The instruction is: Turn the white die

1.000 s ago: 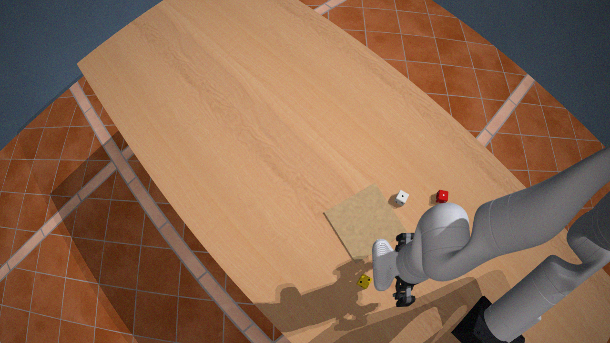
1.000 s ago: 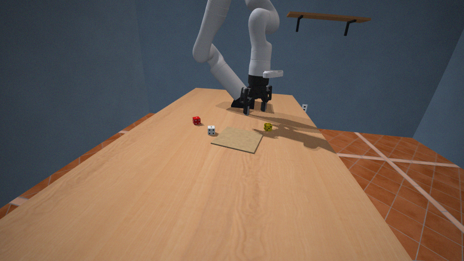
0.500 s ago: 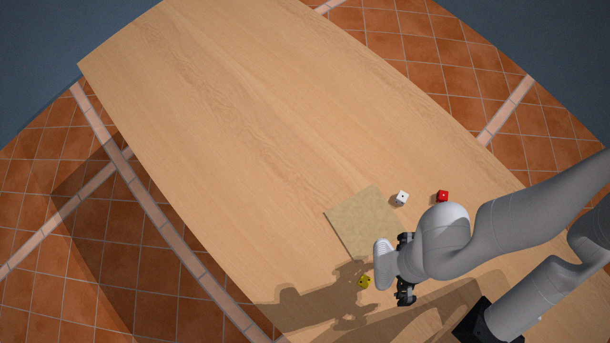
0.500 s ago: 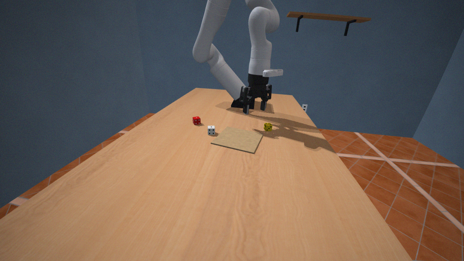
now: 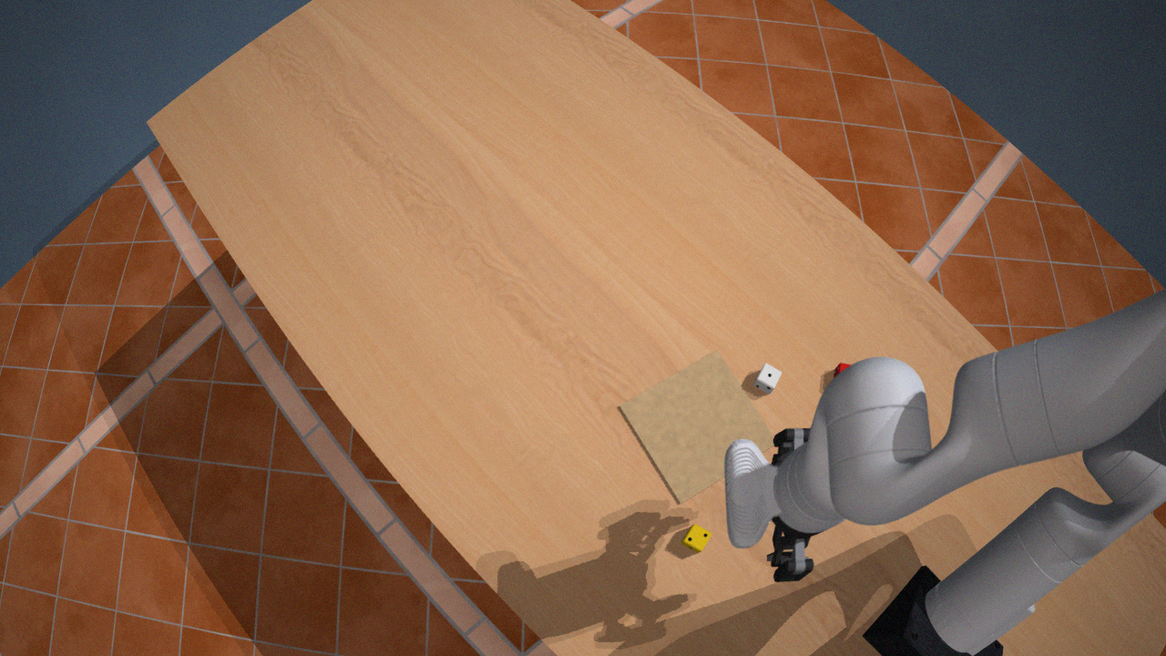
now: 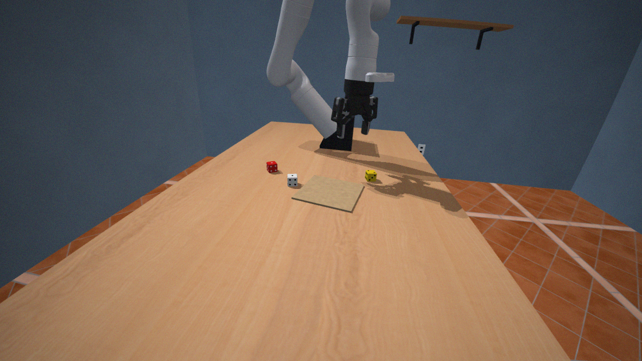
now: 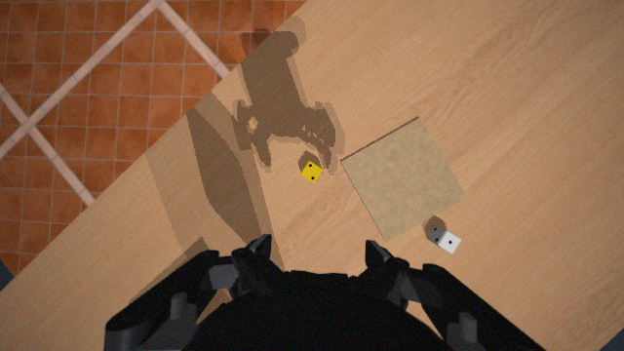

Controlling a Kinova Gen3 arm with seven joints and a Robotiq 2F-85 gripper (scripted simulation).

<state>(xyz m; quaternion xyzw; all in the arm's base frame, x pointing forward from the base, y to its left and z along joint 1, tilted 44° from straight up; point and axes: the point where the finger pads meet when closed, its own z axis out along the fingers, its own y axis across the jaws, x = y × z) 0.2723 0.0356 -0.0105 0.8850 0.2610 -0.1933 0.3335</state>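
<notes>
The white die lies 10 cm ahead of my hand, 16 cm to the right of it and 10 cm below it. Also, from my hand: tan mat (13 cm ahead, 6 cm to the right, 11 cm below); then yellow die (5 cm ahead, 5 cm to the left, 10 cm below); then red die (1 cm ahead, 22 cm to the right, 10 cm below).
</notes>
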